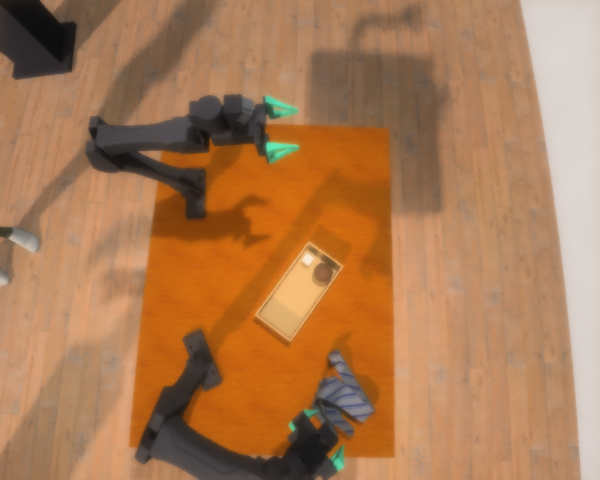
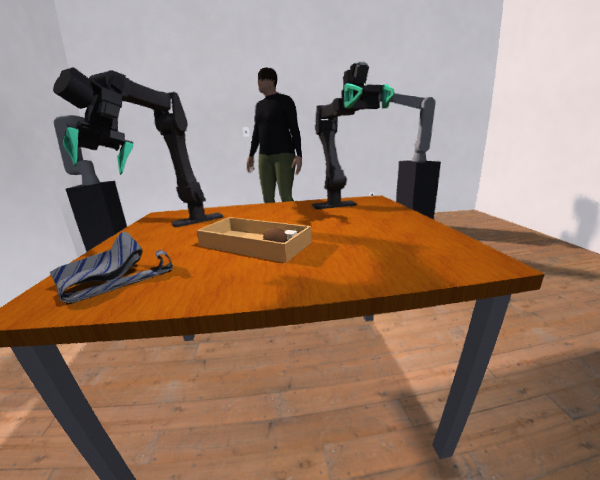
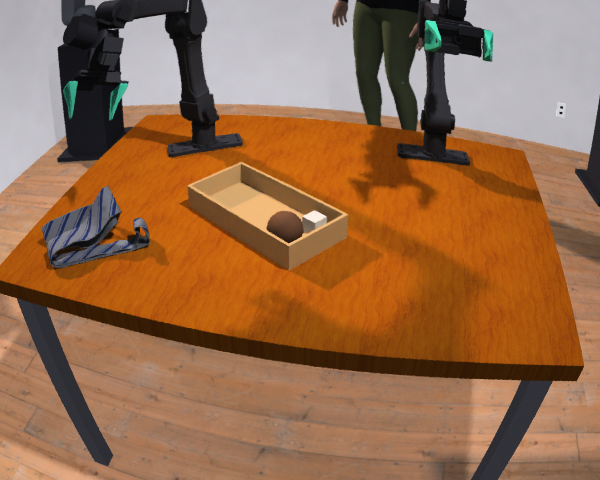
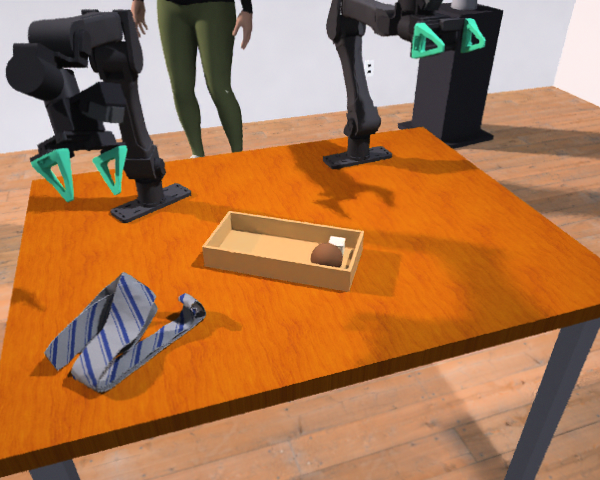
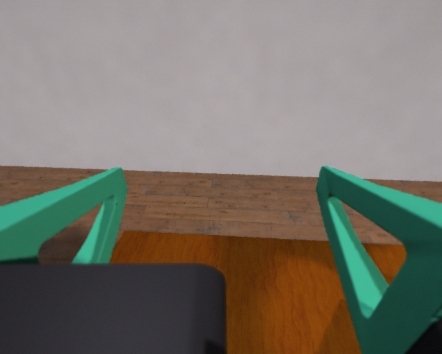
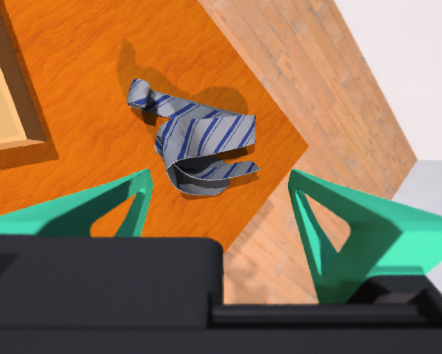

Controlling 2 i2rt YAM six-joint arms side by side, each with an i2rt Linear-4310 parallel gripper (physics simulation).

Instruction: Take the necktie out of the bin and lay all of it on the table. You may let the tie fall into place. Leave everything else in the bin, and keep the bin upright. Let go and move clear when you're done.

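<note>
A grey necktie with blue stripes (image 1: 345, 397) (image 2: 95, 265) (image 3: 82, 225) (image 4: 117, 325) (image 6: 210, 135) rests folded on the table, apart from the bin, with a raised fold and one curled end. The upright wooden bin (image 1: 272, 329) (image 2: 240, 247) (image 3: 235, 225) (image 4: 275, 270) holds a brown ball (image 1: 322, 272) (image 3: 285, 226) (image 4: 326, 254) and a white block (image 1: 307, 259) (image 3: 314, 220) (image 4: 337, 243). My right gripper (image 1: 320, 438) (image 2: 98, 168) (image 3: 90, 119) (image 4: 93, 196) (image 6: 220, 176) is open, above and apart from the tie. My left gripper (image 1: 298, 129) (image 2: 370, 96) (image 3: 460, 42) (image 4: 451, 40) (image 5: 221, 177) is open, high and far from the tie.
The wooden table (image 1: 200, 290) (image 2: 425, 260) (image 3: 450, 300) (image 4: 250, 350) bears both arm bases. The tie lies near a table corner. A person (image 2: 275, 125) stands behind the table. Dark pedestals (image 2: 97, 212) (image 4: 455, 75) stand beyond it.
</note>
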